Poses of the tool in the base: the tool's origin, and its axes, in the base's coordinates. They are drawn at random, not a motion.
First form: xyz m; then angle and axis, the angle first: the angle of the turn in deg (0 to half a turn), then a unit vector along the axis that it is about.
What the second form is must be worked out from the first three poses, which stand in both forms.
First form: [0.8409 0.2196 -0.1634 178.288 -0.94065 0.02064 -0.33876]
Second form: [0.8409 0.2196 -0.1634 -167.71 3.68 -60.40]
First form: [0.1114 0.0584 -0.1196 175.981 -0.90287 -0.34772 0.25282]
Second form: [0.1114 0.0584 -0.1196 -158.89 -61.19 44.49]
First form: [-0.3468 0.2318 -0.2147 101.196 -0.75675 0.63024 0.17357]
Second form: [-0.3468 0.2318 -0.2147 -76.58 63.78 17.56]
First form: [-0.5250 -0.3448 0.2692 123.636 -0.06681 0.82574 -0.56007]
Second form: [-0.5250 -0.3448 0.2692 -8.26 102.09 -69.25]
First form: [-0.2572 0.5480 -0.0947 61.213 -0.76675 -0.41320 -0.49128]
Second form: [-0.2572 0.5480 -0.0947 -46.94 -25.29 -30.07]
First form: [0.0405 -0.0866 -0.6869 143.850 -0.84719 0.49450 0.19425]
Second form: [0.0405 -0.0866 -0.6869 -121.87 71.13 27.94]
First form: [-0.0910 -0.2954 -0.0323 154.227 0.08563 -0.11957 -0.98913]
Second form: [-0.0910 -0.2954 -0.0323 13.21 -18.44 -152.55]
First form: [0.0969 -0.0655 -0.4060 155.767 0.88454 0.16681 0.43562]
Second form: [0.0969 -0.0655 -0.4060 137.78 25.98 67.86]
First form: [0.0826 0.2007 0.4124 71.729 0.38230 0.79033 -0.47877]
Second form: [0.0826 0.2007 0.4124 27.42 56.69 -34.34]
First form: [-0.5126 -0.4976 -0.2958 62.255 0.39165 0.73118 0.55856]
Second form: [-0.5126 -0.4976 -0.2958 24.38 45.52 34.77]
